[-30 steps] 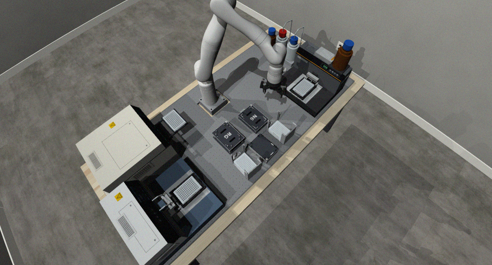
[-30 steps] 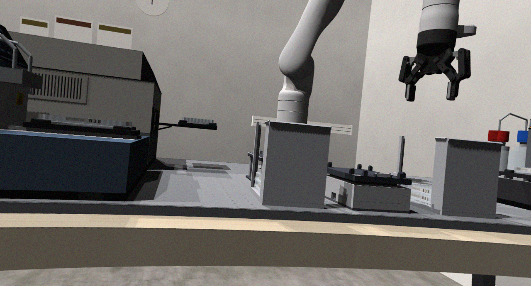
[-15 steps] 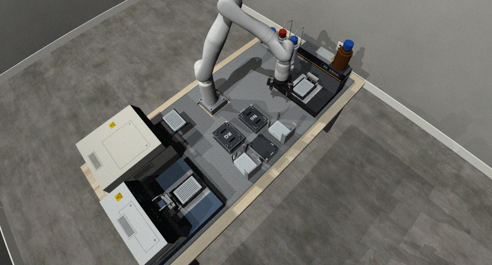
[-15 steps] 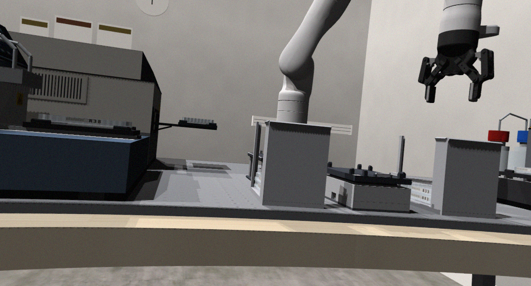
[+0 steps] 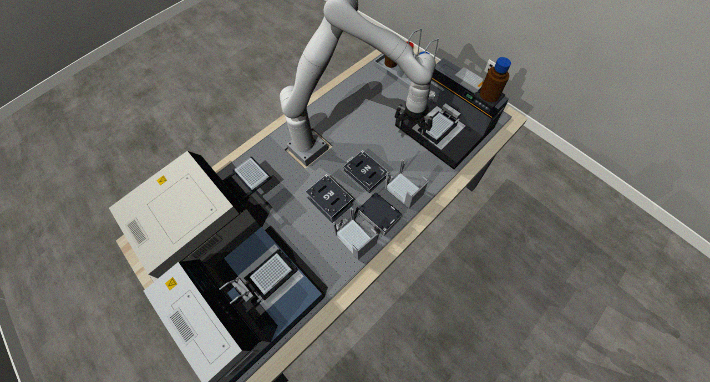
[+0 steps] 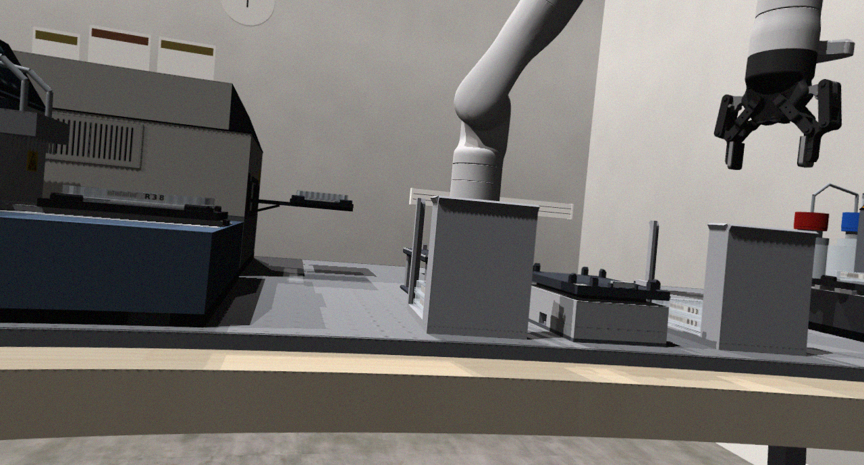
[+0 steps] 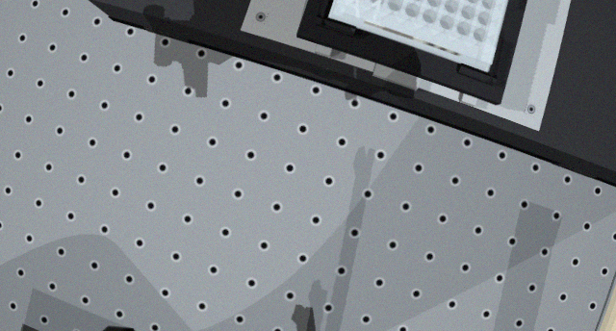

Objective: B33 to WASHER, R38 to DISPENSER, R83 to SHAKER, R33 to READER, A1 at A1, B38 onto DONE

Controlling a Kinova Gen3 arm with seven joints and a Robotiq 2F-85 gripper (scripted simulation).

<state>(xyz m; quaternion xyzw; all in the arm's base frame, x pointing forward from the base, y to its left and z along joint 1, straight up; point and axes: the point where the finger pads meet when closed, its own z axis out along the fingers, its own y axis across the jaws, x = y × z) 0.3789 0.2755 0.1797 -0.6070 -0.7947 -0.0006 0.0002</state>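
The plate R83 lies 20 mm ahead of my hand, 190 mm to the left of it and 140 mm below it. The rest, counted from my hand: plate B33 (100 mm ahead, 140 mm to the right, 190 mm below); then nest N6 (80 mm behind, 180 mm to the right, 190 mm below); then brown bottle (130 mm ahead, 360 mm to the left, 70 mm above).
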